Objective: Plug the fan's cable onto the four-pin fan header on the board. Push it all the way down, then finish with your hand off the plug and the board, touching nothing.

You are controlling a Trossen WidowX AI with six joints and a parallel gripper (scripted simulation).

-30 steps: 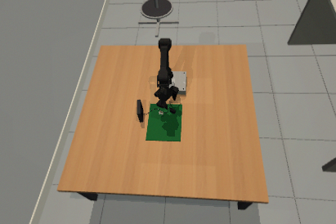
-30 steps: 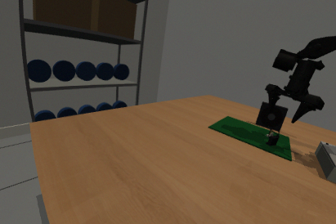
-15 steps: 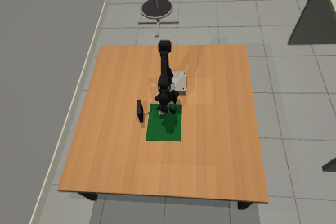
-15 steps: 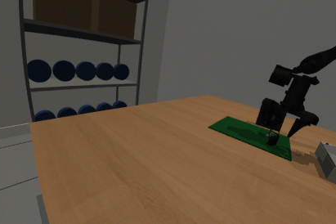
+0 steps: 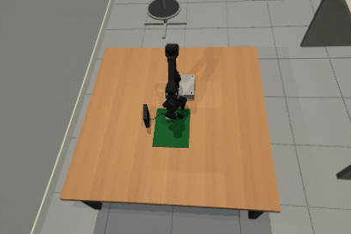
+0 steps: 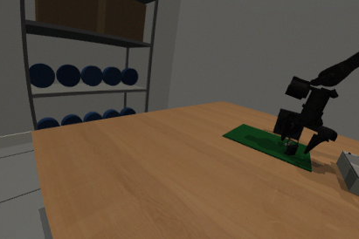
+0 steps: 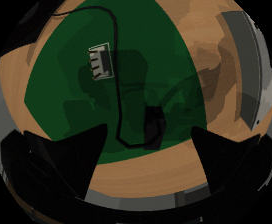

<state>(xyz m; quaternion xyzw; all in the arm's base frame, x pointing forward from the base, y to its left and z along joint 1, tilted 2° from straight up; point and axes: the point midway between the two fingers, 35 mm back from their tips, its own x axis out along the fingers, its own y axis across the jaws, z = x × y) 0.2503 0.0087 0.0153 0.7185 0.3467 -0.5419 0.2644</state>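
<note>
Now: the dark plug 10 mm to the left of my gripper tip and 10 mm below it. The rest, counted from my gripper tip: green board (80 mm ahead, 60 mm to the right, 40 mm below); then black fan (220 mm to the right, 30 mm above).
</note>
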